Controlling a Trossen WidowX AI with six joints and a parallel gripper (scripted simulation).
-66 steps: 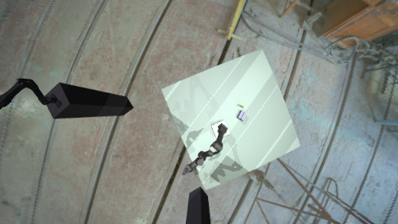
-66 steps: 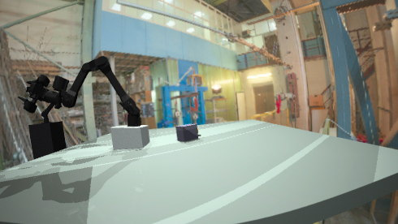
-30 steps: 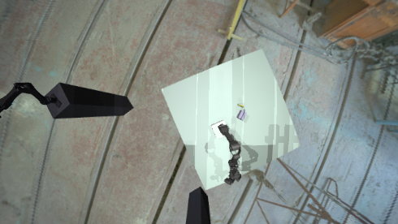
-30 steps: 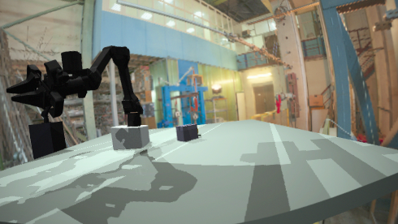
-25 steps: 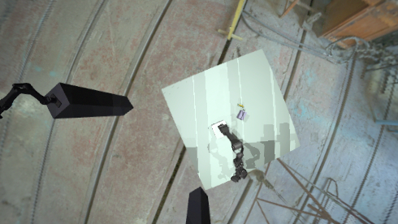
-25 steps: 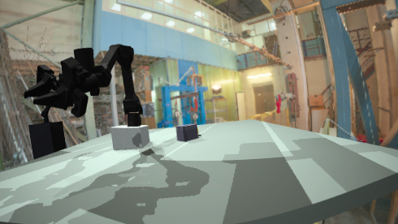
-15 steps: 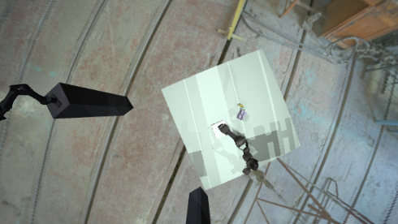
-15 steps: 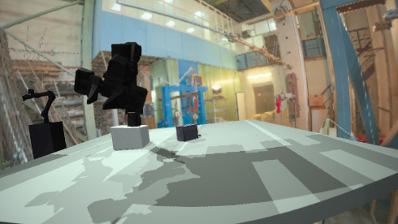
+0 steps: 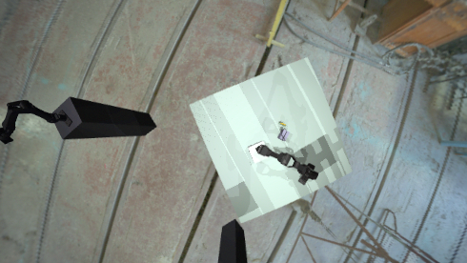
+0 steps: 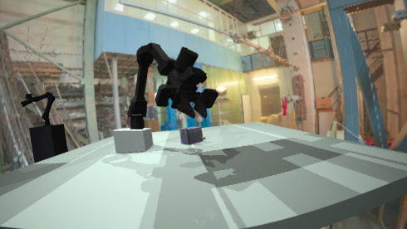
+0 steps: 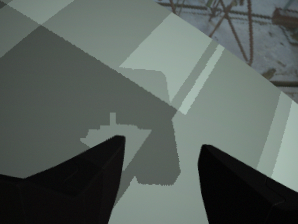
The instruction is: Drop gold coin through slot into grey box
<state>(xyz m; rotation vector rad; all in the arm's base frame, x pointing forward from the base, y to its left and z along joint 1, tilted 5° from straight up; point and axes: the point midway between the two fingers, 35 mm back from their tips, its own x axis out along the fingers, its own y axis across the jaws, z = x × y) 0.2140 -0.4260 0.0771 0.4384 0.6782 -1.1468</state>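
My gripper tip is 10 cm short of the gold coin, 51 cm to the right of it and 12 cm above it.
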